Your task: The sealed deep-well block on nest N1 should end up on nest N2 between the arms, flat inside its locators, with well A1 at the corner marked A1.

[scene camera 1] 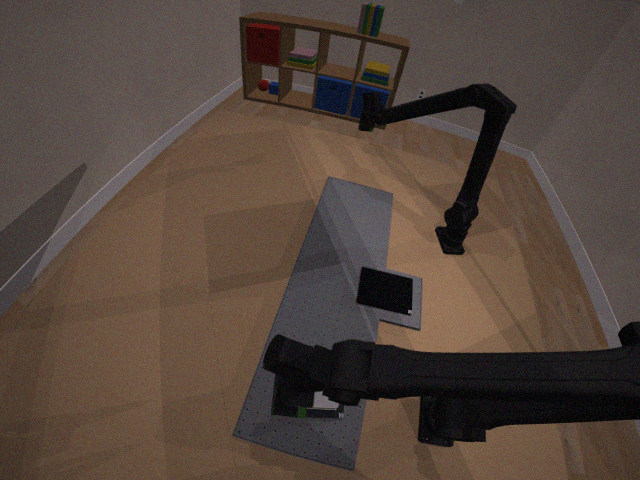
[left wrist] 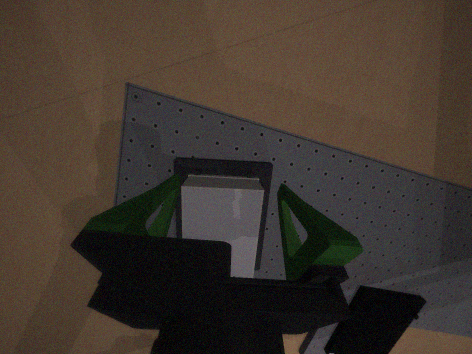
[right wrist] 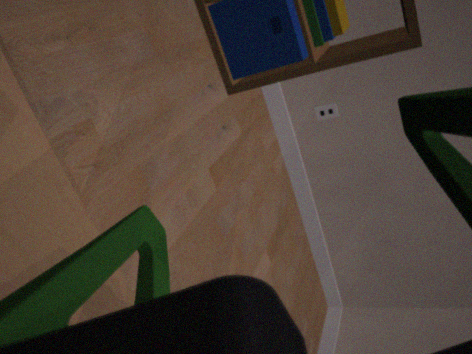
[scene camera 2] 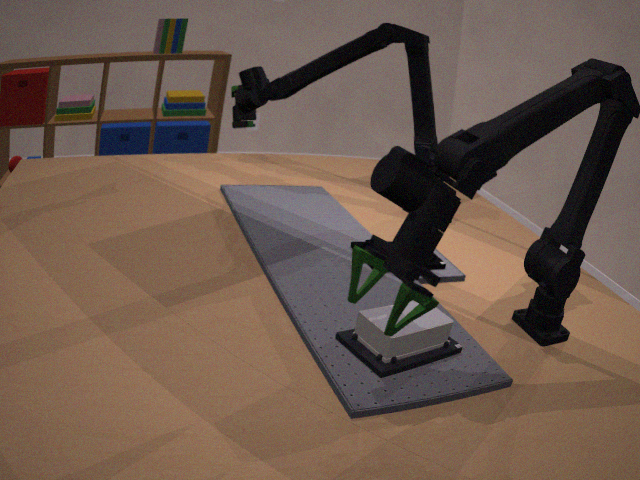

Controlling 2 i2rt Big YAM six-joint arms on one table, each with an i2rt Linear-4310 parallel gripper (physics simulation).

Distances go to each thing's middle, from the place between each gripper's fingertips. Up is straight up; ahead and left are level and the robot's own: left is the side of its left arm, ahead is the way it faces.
My right gripper is now 150 mm past the white deep-well block (left wrist: 214, 207), 1130 mm to the right of it and 110 mm above it.
I see the white deep-well block 70 mm behind my left hand, 30 mm below it and 10 mm to the right of it.
